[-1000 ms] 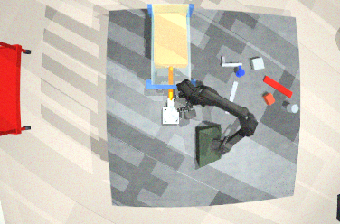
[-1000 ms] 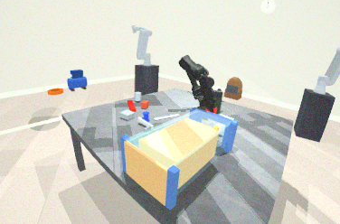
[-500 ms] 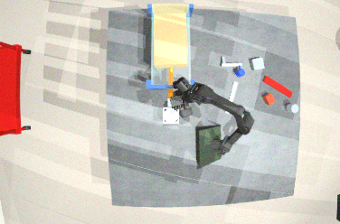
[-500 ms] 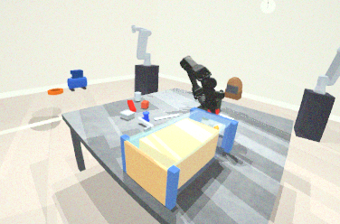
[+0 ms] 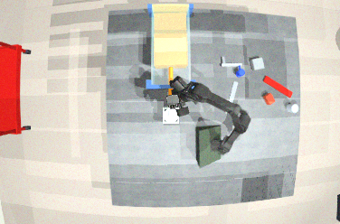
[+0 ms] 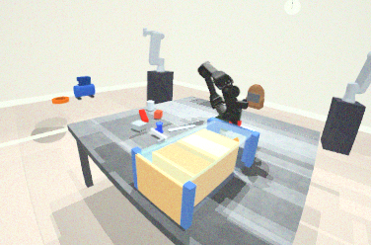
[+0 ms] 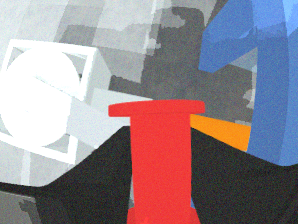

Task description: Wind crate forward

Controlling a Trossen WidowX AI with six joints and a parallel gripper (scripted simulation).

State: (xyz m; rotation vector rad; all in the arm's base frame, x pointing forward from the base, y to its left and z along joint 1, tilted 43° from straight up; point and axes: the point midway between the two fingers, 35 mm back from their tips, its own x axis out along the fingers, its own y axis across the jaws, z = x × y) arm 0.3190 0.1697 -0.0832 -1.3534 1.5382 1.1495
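Right now the winch handle with red grip is 3 cm behind my gripper tip and 3 cm below it. The rest, counted from my gripper tip: blue frame 7 cm ahead, 3 cm below; white winch 11 cm behind, 2 cm to the left, 10 cm below; clear-panelled cubby 31 cm ahead, 4 cm to the right, 2 cm below.
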